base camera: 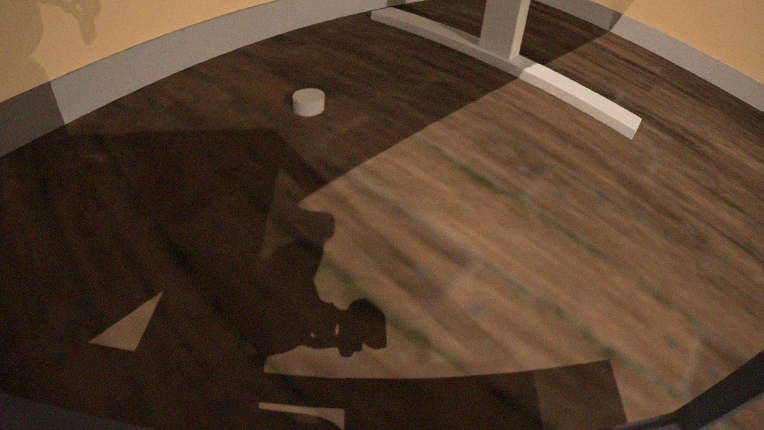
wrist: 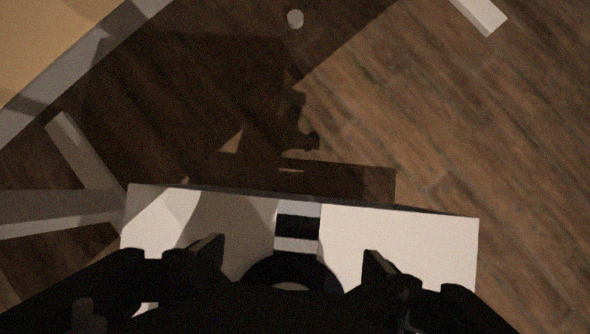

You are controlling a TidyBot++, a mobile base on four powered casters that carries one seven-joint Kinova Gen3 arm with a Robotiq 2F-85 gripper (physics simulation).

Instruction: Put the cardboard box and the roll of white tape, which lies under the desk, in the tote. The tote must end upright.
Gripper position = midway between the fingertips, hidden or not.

Note:
In view: the gripper (wrist: 292, 257) and a roll of white tape (base camera: 306, 102).

